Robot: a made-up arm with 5 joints. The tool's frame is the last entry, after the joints.
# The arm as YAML. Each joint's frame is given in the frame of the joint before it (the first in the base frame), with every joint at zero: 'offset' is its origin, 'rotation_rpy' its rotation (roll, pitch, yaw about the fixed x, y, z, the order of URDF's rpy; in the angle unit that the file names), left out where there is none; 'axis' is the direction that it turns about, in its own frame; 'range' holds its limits. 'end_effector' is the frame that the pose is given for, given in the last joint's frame.
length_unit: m
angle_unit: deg
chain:
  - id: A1
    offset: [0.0, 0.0, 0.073]
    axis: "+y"
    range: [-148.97, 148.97]
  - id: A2
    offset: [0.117, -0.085, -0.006]
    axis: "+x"
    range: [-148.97, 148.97]
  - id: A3
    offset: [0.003, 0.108, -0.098]
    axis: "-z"
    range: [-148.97, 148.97]
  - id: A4
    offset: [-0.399, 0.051, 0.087]
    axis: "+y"
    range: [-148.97, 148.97]
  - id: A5
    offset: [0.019, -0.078, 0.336]
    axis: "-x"
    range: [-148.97, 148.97]
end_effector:
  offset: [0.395, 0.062, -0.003]
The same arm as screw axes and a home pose.
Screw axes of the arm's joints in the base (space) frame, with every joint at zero. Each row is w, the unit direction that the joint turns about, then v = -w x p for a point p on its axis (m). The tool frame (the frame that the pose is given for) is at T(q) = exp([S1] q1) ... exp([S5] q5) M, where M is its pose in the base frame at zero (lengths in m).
S1: w 0 1 0 v -0.0730 0.0000 0.0000
S2: w 1 0 0 v 0.0000 0.0670 0.0850
S3: w 0 0 -1 v -0.0230 0.1200 0.0000
S4: w 0 1 0 v -0.0560 0.0000 -0.2790
S5: w -1 0 0 v 0.0000 -0.3920 -0.0040
M =
1 0 0 0.1350
0 1 0 0.0580
0 0 1 0.3890
0 0 0 1
Joint limits (rad, base to tool): -2.6000..2.6000 -2.6000..2.6000 -2.6000..2.6000 -2.6000..2.6000 -2.6000..2.6000

